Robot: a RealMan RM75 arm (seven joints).
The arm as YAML. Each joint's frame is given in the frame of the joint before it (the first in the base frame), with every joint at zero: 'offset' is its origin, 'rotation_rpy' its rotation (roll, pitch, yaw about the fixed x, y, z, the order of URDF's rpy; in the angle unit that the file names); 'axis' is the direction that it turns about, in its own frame. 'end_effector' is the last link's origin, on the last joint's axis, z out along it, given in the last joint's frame.
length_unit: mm
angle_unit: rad
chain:
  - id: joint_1
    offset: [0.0, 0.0, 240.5]
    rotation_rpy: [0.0, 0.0, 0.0]
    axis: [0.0, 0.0, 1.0]
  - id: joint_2
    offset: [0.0, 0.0, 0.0]
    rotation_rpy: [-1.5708, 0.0, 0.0]
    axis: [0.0, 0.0, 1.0]
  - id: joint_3
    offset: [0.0, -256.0, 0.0]
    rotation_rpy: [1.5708, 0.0, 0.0]
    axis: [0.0, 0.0, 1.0]
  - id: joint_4
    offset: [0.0, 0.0, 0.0]
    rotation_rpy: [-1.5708, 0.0, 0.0]
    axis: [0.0, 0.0, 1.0]
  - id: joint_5
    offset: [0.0, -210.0, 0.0]
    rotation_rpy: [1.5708, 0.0, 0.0]
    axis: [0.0, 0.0, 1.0]
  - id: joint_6
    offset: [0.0, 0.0, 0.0]
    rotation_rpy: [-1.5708, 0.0, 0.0]
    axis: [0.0, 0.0, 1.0]
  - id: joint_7
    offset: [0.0, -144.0, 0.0]
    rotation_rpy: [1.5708, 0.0, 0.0]
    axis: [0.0, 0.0, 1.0]
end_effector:
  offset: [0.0, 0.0, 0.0]
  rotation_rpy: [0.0, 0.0, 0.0]
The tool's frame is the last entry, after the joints.
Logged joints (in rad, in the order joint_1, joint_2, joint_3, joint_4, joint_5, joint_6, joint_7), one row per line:
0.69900 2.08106 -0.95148 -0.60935 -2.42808 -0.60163 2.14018
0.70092 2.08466 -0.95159 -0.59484 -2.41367 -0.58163 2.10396
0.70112 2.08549 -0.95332 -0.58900 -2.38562 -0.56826 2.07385
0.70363 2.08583 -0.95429 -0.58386 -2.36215 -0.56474 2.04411
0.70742 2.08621 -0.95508 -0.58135 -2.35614 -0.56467 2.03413
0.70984 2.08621 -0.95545 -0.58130 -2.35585 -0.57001 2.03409
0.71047 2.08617 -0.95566 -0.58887 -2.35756 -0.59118 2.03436
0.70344 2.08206 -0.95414 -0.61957 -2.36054 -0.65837 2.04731
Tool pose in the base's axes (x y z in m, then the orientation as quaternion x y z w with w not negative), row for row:
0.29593 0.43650 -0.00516 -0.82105 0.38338 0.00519 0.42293
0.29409 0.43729 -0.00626 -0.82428 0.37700 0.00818 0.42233
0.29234 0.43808 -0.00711 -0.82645 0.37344 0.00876 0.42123
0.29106 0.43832 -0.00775 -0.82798 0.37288 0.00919 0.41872
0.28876 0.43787 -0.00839 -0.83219 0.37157 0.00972 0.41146
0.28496 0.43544 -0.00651 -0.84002 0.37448 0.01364 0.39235
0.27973 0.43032 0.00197 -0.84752 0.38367 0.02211 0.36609
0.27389 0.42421 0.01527 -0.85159 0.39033 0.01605 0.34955
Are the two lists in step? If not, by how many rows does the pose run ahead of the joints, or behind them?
The pose runs 2 rows ahead of the joints: the pose in row i belongs to the joints in row i + 2.
